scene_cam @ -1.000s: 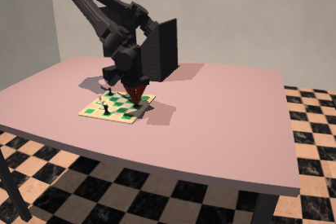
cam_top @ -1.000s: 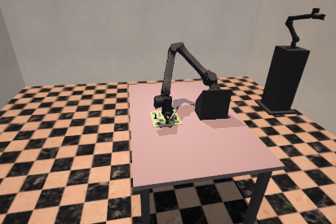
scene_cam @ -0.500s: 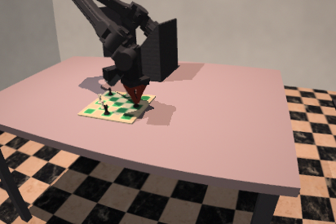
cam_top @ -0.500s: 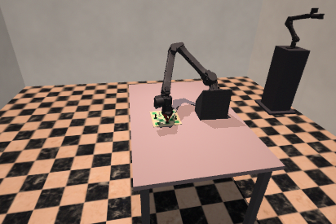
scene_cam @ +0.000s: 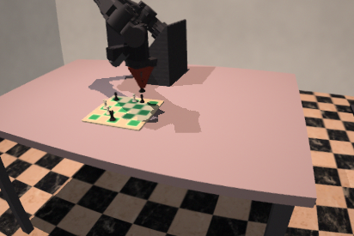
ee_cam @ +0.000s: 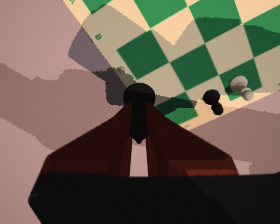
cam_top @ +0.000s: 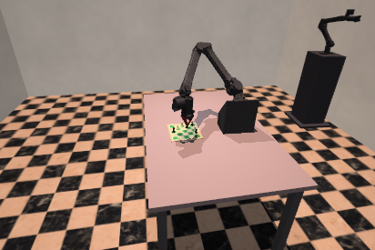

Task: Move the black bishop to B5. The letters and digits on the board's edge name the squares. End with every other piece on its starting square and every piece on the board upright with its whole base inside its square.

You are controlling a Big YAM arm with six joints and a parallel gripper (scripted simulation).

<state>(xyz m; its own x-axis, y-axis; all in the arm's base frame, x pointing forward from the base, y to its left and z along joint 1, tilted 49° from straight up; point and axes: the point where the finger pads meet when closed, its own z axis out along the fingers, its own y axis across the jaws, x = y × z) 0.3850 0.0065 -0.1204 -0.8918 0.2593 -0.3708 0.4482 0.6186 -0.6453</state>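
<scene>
The white chess piece is 2 cm ahead of my hand, 15 cm to the right of it and 8 cm below it. Also, from my hand: chessboard 1 cm ahead, 8 cm to the right, 10 cm below.
</scene>
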